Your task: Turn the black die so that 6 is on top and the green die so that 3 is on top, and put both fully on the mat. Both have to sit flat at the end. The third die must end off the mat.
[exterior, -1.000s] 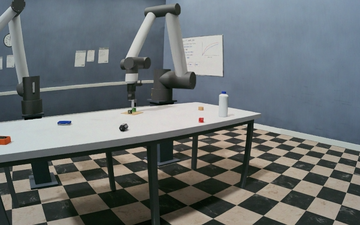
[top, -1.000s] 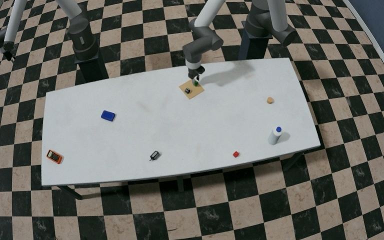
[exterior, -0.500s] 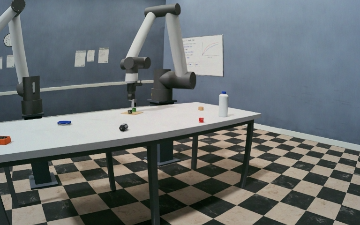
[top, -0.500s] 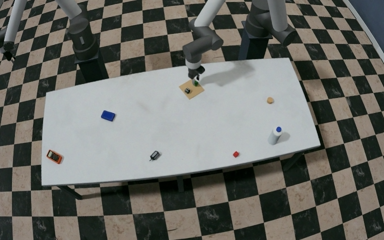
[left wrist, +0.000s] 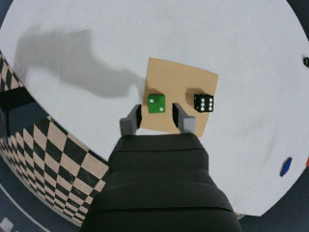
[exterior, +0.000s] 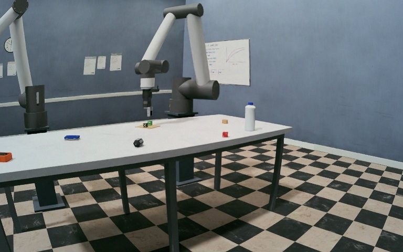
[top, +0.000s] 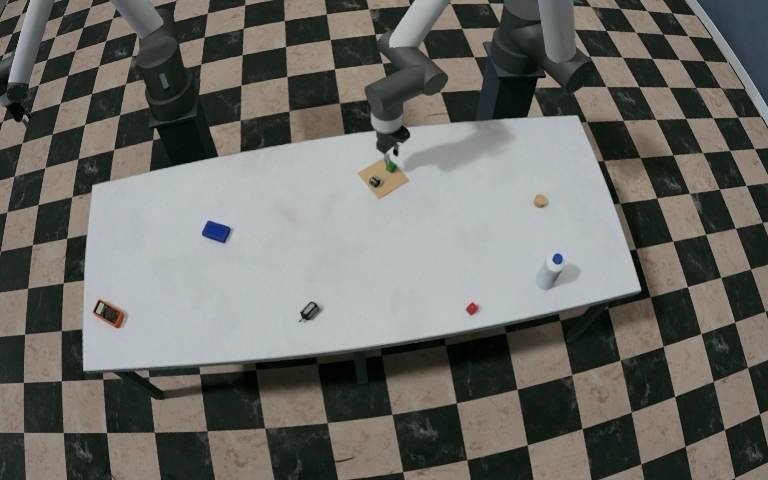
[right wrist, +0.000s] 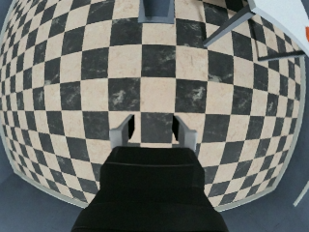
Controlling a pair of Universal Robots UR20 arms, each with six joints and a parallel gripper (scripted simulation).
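Now: the green die 7 cm below my left hand. Also, from my left hand: tan mat (9 cm below, 3 cm to the right, 3 cm ahead); then tan block (54 cm to the left, 22 cm ahead, 8 cm below); then black die (7 cm to the right, 7 cm below, 6 cm ahead).
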